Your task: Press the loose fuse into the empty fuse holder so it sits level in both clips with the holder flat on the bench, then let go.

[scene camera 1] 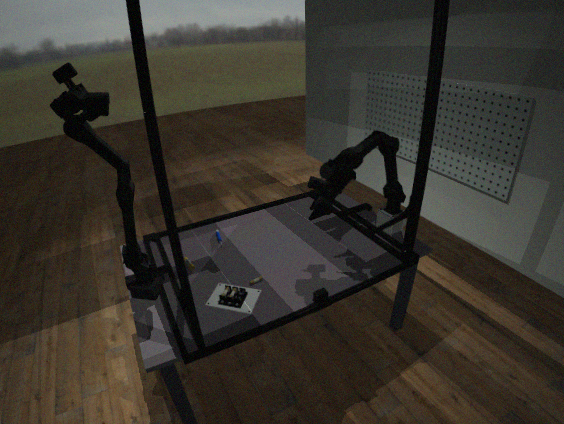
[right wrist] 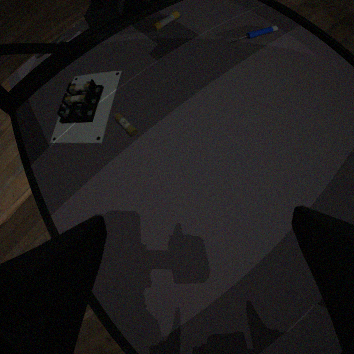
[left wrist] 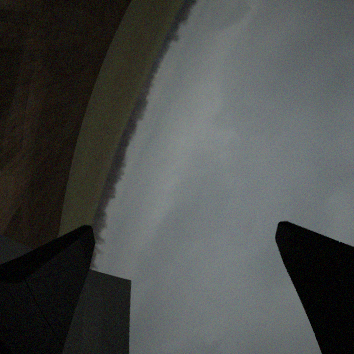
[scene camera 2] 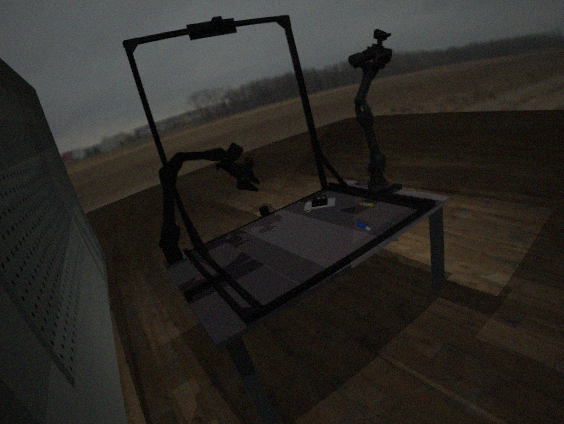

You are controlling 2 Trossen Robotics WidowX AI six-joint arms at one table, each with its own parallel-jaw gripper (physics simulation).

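Where they show: left gripper, fingertip midpoint: (scene camera 1: 83,86) (left wrist: 187,235) (scene camera 2: 390,43); right gripper, fingertip midpoint: (scene camera 1: 309,214) (right wrist: 201,222) (scene camera 2: 258,187); left arm's base, link origin: (scene camera 1: 145,279) (right wrist: 103,2) (scene camera 2: 378,182); right arm's base, link origin: (scene camera 1: 392,210) (scene camera 2: 174,259).
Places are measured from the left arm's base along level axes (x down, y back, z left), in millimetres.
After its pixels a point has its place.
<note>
A black fuse holder block (scene camera 1: 232,296) @[y -341, x 21, z -24 mm] (scene camera 2: 319,201) @[y -335, x 29, z 25 mm] (right wrist: 81,102) @[y -338, x 42, z 0 mm] is on a white plate (scene camera 1: 215,301) @[y -275, x 51, z -25 mm] (right wrist: 107,120) @[y -385, x 52, z 58 mm]. Two tan fuses show in it; its side nearest the bottom of the right wrist view looks empty. A loose tan fuse (scene camera 1: 256,281) @[y -404, x 45, z 92 mm] (right wrist: 125,124) @[y -407, x 39, z 102 mm] lies beside the plate. A similar yellow cylinder (scene camera 1: 189,263) @[y -112, x 34, z 159 mm] (scene camera 2: 366,204) @[y -108, x 40, z 179 mm] (right wrist: 167,20) @[y -112, x 40, z 176 mm] lies farther off. My right gripper (scene camera 1: 311,200) (scene camera 2: 257,186) @[y -595, x -178, z 224 mm] (right wrist: 201,222) @[y -595, x -178, z 224 mm] is open and empty, high over the table's other side, away from the fuse. My left gripper (scene camera 1: 81,104) (scene camera 2: 370,57) (left wrist: 187,235) @[y 146, x -689, z 131 mm] is open and empty, raised high above its base.
A blue-handled tool (scene camera 1: 218,237) @[y -177, x 37, z 366 mm] (scene camera 2: 363,225) @[y -166, x 40, z 402 mm] (right wrist: 262,32) @[y -175, x 44, z 393 mm] lies on the table beyond the fuses. Black frame posts (scene camera 1: 152,125) @[y -298, x -635, z -246 mm] (scene camera 2: 305,105) @[y -294, x -471, z -227 mm] rise at the table's edges. A small black box (scene camera 1: 320,295) @[y -646, x 2, z -11 mm] (scene camera 2: 265,210) @[y -637, x 18, z 15 mm] sits at the table's edge rail.
</note>
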